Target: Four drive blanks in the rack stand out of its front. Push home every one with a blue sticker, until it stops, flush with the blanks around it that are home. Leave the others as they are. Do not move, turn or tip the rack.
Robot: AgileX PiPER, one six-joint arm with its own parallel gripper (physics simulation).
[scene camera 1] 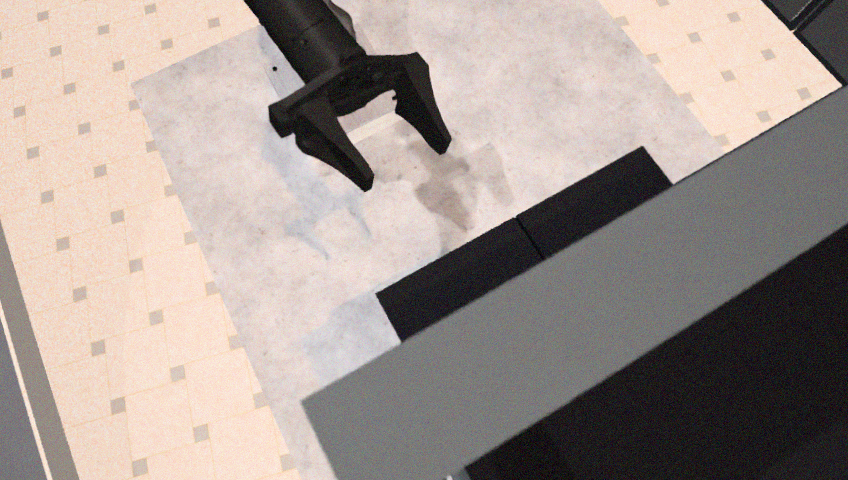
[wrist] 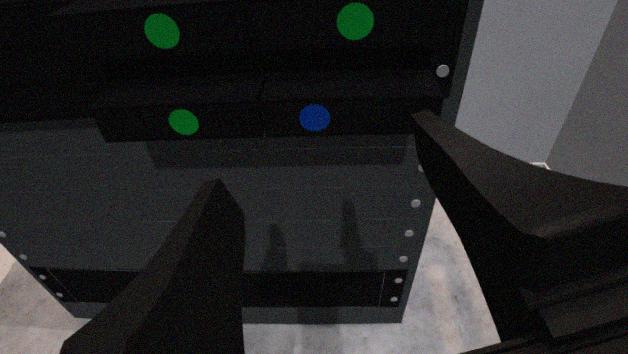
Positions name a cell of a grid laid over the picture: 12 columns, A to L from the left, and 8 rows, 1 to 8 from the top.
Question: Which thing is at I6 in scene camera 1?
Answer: A rack.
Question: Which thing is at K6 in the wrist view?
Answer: My gripper.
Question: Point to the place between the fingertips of my gripper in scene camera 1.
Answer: At F3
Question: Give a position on a rack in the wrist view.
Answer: At C3
